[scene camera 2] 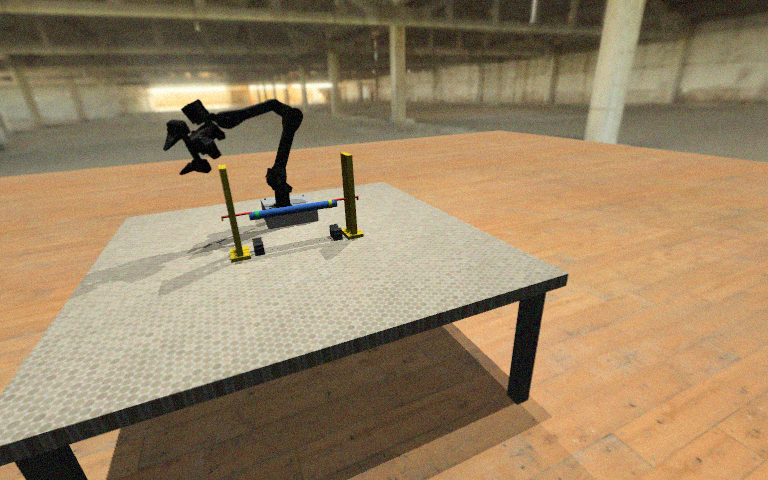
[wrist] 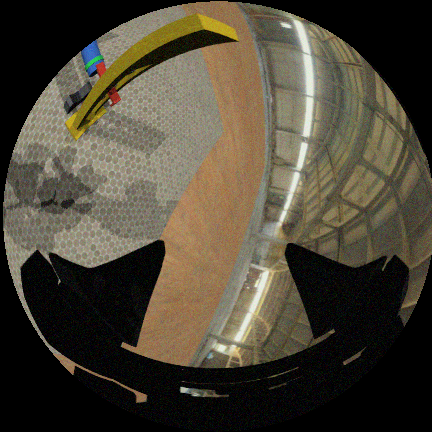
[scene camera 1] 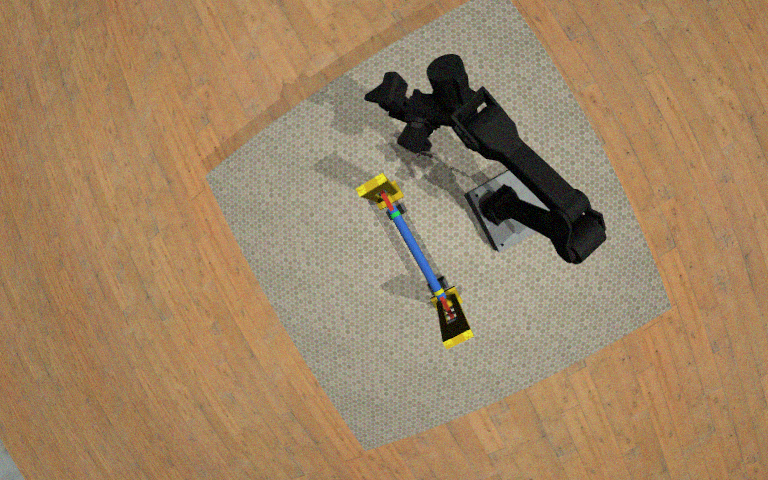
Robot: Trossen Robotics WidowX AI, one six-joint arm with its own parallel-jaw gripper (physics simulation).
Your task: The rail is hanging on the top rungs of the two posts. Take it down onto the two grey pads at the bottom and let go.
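Frame: origin at the arm's base, x down, y ahead, z right, level; metres.
Where they show: gripper, fingertip midpoint: (scene camera 2: 172, 162) (wrist: 227, 249) (scene camera 1: 377, 106); arm's base, origin of the base link: (scene camera 2: 283, 205) (scene camera 1: 493, 207).
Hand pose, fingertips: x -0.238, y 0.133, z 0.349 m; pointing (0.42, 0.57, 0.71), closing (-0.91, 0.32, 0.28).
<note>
Each offset is from my fingertips to the top centre of the thing. "*": to the spot under its first point. Level surfaces: height alone.
The rail {dx +0.167, dy +0.126, dz -0.331 m} (scene camera 1: 419, 254) (scene camera 2: 293, 209) (wrist: 91, 52), a blue bar with thin red ends, hangs level-looking between two yellow posts, well above the table. The post {dx +0.012, dy +0.110, dz -0.132 m} (scene camera 2: 229, 212) (wrist: 150, 45) stands at its green-banded end, the other post {* dx +0.167, dy +0.143, dz -0.523 m} (scene camera 2: 347, 195) at its yellow-banded end. The rungs are too small to tell apart. Below the rail are two dark grey pads, one pad {dx +0.268, dy +0.115, dz -0.194 m} (scene camera 2: 258, 246) (wrist: 77, 97) by the green-end post, the other pad {dx +0.268, dy +0.138, dz -0.469 m} (scene camera 2: 335, 231) by the far post. My gripper (scene camera 1: 385, 121) (scene camera 2: 172, 161) (wrist: 227, 249) is open and empty, in the air beyond the green-end post, apart from rail and posts.
The arm's grey base plate (scene camera 1: 512, 234) (scene camera 2: 291, 217) is on the tiled table {dx +0.312 m} (scene camera 1: 317, 316) (scene camera 2: 339, 305), beside the rail. The table's edge and the wooden floor (scene camera 1: 113, 283) show beyond. The green-end post's upper part rises high in the wrist view.
</note>
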